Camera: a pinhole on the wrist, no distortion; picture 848 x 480 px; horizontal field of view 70.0 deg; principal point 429.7 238.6 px. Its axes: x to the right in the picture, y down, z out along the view. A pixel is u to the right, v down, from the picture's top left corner.
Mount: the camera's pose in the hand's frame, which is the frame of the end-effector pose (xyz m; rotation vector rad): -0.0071 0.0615 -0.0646 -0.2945 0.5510 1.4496
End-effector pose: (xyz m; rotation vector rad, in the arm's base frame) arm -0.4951 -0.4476 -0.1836 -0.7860 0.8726 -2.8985
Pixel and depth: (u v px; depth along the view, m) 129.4 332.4 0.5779
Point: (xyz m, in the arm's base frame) -0.2354 -0.8502 0.1716
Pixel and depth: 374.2 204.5 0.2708
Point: -0.4837 -0.6946 -0.1250
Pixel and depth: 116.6 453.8 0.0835
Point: -0.4690 -0.5203 -0.2077
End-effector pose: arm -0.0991 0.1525 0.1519 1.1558 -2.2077 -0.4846
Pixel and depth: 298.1 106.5 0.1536
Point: -0.2388 0.1724 0.1708
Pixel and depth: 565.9 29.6 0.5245
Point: -0.6583 0.1709 0.2501
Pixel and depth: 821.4 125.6 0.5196
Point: -0.6729 0.3379 0.4131
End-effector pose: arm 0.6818 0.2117 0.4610 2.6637 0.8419 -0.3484
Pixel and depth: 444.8 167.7 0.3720
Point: 0.8813 -0.0220 0.2686
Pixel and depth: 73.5 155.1 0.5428
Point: 0.7653 0.0399 -0.0790
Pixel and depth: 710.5 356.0 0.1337
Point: 0.7830 0.0574 0.4887
